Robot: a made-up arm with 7 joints. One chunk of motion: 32 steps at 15 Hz.
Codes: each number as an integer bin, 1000 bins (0 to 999) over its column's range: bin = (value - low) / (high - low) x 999, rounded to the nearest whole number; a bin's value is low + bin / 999 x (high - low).
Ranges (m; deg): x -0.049..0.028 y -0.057..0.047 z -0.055..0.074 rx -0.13..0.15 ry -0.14..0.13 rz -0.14..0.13
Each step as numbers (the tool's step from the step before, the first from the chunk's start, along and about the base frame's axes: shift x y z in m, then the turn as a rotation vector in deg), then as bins.
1 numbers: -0.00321 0.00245 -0.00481 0.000 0.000 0.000
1 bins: 594 571 389 464 518 518
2 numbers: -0.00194 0.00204 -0.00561 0.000 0.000 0.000
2 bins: 611 567 382 464 518 518
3 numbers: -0.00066 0.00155 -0.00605 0.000 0.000 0.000
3 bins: 627 562 379 464 518 518
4 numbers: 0.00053 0.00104 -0.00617 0.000 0.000 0.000
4 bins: 643 558 378 464 518 518
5 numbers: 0.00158 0.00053 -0.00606 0.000 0.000 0.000
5 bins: 656 553 379 464 518 518
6 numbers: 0.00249 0.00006 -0.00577 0.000 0.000 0.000
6 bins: 668 548 381 464 518 518
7 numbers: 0.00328 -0.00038 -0.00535 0.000 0.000 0.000
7 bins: 678 544 384 464 518 518
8 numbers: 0.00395 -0.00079 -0.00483 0.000 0.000 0.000
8 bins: 687 540 389 464 518 518
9 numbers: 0.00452 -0.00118 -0.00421 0.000 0.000 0.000
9 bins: 694 536 393 464 518 518
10 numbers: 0.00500 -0.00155 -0.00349 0.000 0.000 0.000
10 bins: 701 533 399 464 518 518
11 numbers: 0.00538 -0.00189 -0.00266 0.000 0.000 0.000
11 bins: 706 529 405 464 518 518
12 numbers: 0.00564 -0.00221 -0.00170 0.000 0.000 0.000
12 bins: 709 526 413 464 518 518
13 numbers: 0.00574 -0.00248 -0.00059 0.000 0.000 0.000
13 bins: 710 524 421 464 518 518
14 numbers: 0.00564 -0.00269 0.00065 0.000 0.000 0.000
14 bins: 709 522 431 464 518 518
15 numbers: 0.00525 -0.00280 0.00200 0.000 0.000 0.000
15 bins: 704 521 441 464 518 518
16 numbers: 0.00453 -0.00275 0.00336 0.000 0.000 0.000
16 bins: 694 521 452 464 518 518
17 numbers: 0.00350 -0.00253 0.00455 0.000 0.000 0.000
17 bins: 681 523 461 464 518 518
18 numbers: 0.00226 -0.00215 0.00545 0.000 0.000 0.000
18 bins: 665 527 468 464 518 518
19 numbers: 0.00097 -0.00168 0.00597 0.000 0.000 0.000
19 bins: 648 531 472 464 518 518
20 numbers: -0.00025 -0.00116 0.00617 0.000 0.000 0.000
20 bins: 632 536 474 464 518 518
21 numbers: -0.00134 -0.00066 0.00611 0.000 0.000 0.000
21 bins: 618 541 473 464 518 518
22 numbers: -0.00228 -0.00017 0.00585 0.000 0.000 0.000
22 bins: 606 546 471 464 518 518
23 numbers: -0.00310 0.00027 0.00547 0.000 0.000 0.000
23 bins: 596 550 468 464 518 518
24 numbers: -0.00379 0.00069 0.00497 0.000 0.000 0.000
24 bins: 587 554 464 464 518 518
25 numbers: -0.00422 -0.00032 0.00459 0.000 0.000 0.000
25 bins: 581 544 461 464 518 518
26 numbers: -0.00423 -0.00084 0.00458 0.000 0.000 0.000
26 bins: 581 539 461 464 518 518
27 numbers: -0.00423 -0.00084 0.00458 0.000 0.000 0.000
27 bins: 581 539 461 464 518 518
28 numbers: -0.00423 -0.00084 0.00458 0.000 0.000 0.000
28 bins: 581 539 461 464 518 518
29 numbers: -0.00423 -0.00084 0.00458 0.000 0.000 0.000
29 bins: 581 539 461 464 518 518
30 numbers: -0.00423 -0.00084 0.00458 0.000 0.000 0.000
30 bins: 581 539 461 464 518 518
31 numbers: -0.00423 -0.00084 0.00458 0.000 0.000 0.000
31 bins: 581 539 461 464 518 518
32 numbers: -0.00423 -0.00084 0.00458 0.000 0.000 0.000
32 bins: 581 539 461 464 518 518
